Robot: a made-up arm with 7 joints.
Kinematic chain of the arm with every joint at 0, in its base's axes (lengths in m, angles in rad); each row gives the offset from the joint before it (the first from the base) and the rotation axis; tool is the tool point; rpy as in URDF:
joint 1: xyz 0 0 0.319 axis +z
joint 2: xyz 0 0 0 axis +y
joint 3: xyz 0 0 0.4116 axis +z
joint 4: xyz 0.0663 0 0 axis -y
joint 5: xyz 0.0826 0 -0.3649 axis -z
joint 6: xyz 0 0 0 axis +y
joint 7: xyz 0.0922 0 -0.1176 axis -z
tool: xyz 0 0 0 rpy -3.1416 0 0
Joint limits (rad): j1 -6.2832..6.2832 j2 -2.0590..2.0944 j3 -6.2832..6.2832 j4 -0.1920..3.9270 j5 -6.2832..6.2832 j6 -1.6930..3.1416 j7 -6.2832..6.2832
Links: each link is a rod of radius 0.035 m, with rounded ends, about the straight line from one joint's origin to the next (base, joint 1, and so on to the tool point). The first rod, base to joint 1, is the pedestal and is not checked.
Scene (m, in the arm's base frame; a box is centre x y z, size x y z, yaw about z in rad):
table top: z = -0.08
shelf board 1: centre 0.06 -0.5 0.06 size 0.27 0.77 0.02 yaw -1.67
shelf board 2: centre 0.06 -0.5 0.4 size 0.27 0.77 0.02 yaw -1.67
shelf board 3: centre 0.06 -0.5 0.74 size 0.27 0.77 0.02 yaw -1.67
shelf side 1: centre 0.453 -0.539 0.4 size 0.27 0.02 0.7 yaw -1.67
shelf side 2: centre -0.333 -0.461 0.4 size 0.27 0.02 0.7 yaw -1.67
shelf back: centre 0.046 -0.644 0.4 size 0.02 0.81 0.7 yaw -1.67
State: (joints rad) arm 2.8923 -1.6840 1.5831 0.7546 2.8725 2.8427 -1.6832
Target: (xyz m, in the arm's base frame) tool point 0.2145 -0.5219 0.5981
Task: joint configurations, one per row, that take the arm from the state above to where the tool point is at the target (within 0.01 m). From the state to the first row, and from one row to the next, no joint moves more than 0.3 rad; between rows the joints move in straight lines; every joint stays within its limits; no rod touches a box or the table.
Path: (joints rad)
1: 3.0964 -1.6708 1.6219 0.5039 2.8359 2.9815 -1.6832
2: 3.3005 -1.6577 1.6606 0.2531 2.7993 3.1204 -1.6832
3: 3.2707 -1.5572 1.3988 0.3376 2.8987 3.0853 -1.6832
4: 3.2410 -1.4568 1.1369 0.4221 2.9982 3.0503 -1.6832
5: 3.2112 -1.3564 0.8750 0.5066 3.0977 3.0153 -1.6832
6: 2.9942 -1.3053 1.0334 0.7844 3.0549 2.8431 -1.6832
7: 2.7772 -1.2543 1.1917 1.0622 3.0122 2.6710 -1.6832

